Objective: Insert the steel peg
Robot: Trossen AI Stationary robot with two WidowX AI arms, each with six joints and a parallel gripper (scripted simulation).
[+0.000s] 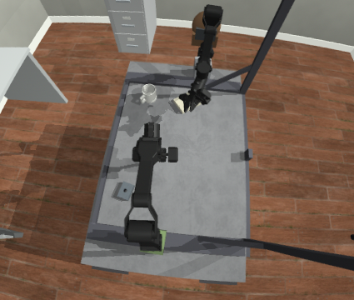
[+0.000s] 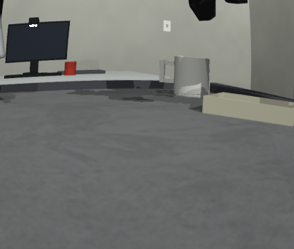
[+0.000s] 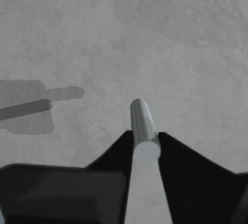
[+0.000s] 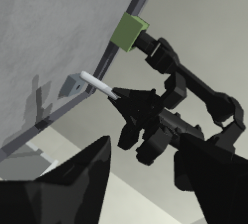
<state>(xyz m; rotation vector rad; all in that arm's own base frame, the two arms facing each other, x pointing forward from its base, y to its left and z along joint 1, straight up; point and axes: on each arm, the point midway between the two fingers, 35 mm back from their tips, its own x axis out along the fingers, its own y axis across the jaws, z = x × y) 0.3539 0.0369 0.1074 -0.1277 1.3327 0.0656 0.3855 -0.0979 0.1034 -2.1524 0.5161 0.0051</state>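
The steel peg is 6 cm below my left hand and 1 cm to the right of it. Round my left hand: shallow tray: 43 cm to the right, 17 cm below, 5 cm behind.
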